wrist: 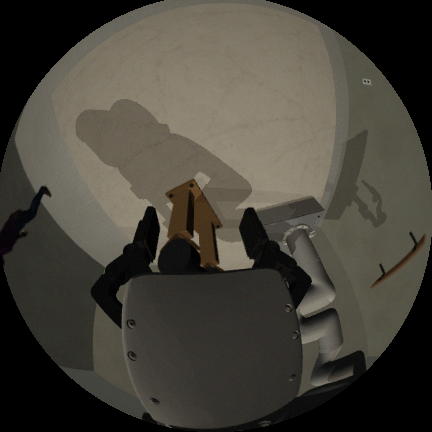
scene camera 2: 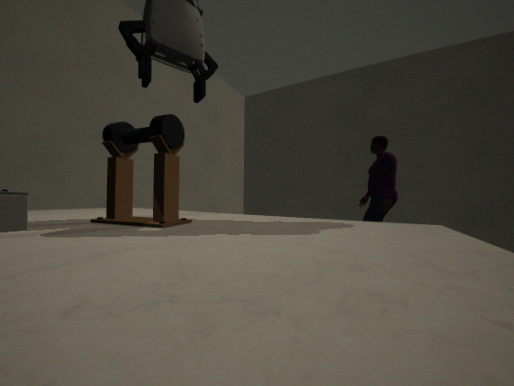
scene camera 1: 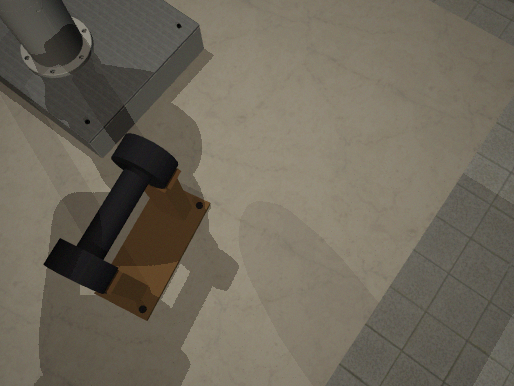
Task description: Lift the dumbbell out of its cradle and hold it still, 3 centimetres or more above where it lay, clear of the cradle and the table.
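Pixels of known places: gripper, fingertip midpoint: [wrist: 200,217] [scene camera 2: 174,93]; arm's base, link origin: [wrist: 294,233] [scene camera 1: 58,47].
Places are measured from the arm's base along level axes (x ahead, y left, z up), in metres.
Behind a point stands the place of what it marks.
A black dumbbell [scene camera 1: 116,212] @(x 0.337, y -0.222, z 0.154 m) [scene camera 2: 137,135] @(x 0.311, y -0.221, z 0.133 m) rests with its two heads on the V-shaped tops of the wooden cradle [scene camera 1: 155,237] @(x 0.322, y -0.206, z -0.071 m) [scene camera 2: 166,187] @(x 0.314, y -0.312, z 0.006 m) [wrist: 209,237] @(x 0.310, y -0.161, z -0.001 m). In the wrist view one dumbbell head [wrist: 176,256] @(x 0.323, y -0.314, z 0.143 m) shows, and the rest is hidden behind the gripper body. My gripper [scene camera 2: 172,90] @(x 0.234, y -0.404, z 0.168 m) [wrist: 200,217] @(x 0.234, y -0.404, z 0.168 m) is open and empty, with its fingers wide apart. In the second scene view its fingertips hang above the dumbbell, nearer the right head. The gripper does not show in the first scene view.
The grey base block [scene camera 1: 150,80] @(x 0.176, y 0.028, z -0.017 m) [scene camera 2: 12,212] @(x 0.133, y -0.124, z -0.046 m) [wrist: 290,212] @(x 0.012, y -0.106, z -0.030 m) of the arm stands close behind one end of the cradle. The pale table [scene camera 1: 310,125] @(x 0.459, y 0.114, z -0.080 m) [scene camera 2: 300,290] @(x 0.106, y -0.642, z -0.080 m) [wrist: 225,75] @(x 0.105, y -0.563, z -0.079 m) carries both. A person [scene camera 2: 382,175] [wrist: 17,227] stands beyond the table.
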